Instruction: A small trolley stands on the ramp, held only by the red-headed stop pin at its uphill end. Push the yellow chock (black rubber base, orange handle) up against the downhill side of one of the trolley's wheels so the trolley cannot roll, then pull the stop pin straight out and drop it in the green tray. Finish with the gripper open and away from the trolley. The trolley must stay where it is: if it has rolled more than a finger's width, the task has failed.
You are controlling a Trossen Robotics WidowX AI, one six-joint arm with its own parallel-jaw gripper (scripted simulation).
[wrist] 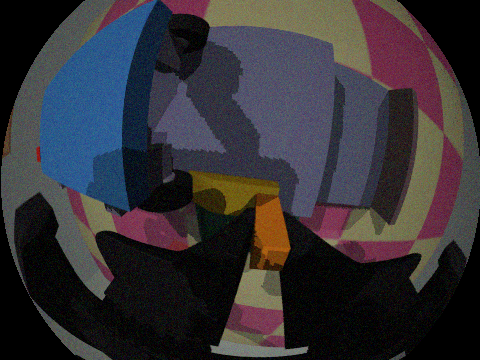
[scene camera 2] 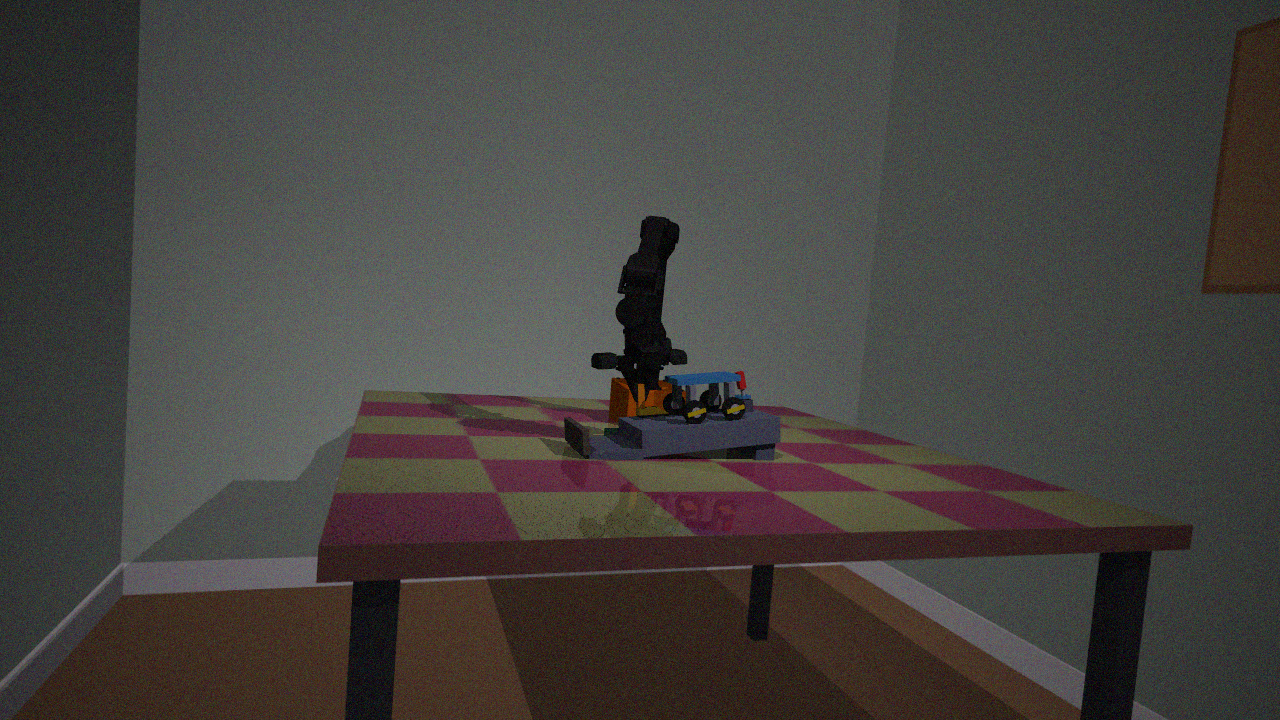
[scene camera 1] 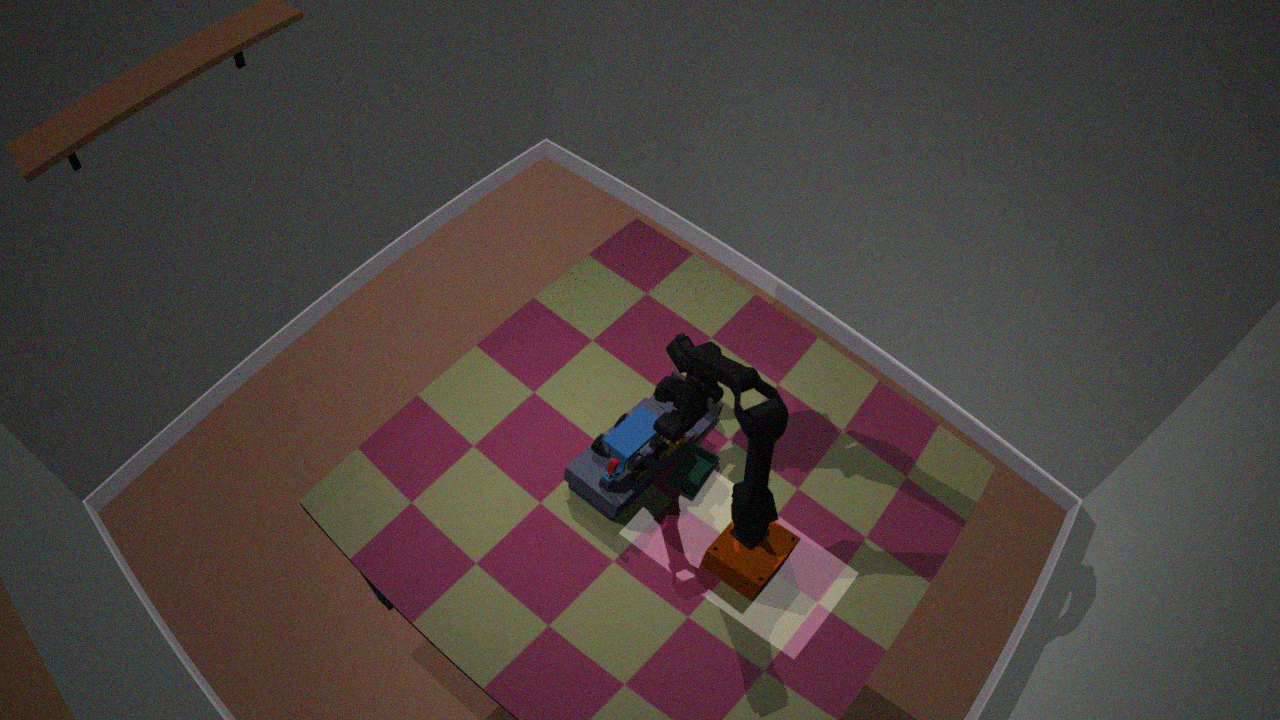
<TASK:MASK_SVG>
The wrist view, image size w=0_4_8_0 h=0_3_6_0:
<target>my gripper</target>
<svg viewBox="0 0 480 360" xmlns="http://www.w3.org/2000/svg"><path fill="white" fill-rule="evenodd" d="M15 211L13 237L29 296L65 331L112 360L389 360L405 351L400 359L403 360L431 331L455 293L467 264L467 257L452 240L441 252L439 268L417 293L409 276L420 263L419 252L356 263L283 212L291 245L283 271L279 271L284 349L308 347L308 351L295 356L227 356L212 352L209 345L219 347L251 245L255 208L241 212L215 235L181 251L140 243L113 231L97 232L97 248L115 276L105 289L103 300L89 291L73 271L56 240L59 223L55 211L44 196L35 193Z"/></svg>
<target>yellow chock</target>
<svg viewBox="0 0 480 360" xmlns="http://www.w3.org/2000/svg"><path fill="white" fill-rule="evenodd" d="M188 171L189 175L192 175L193 203L199 204L211 212L235 216L247 211L248 208L256 209L249 268L264 269L264 271L283 271L285 259L287 259L289 251L291 251L291 245L289 245L287 225L285 225L283 208L281 208L280 188L277 181L220 175L220 173Z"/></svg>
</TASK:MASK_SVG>
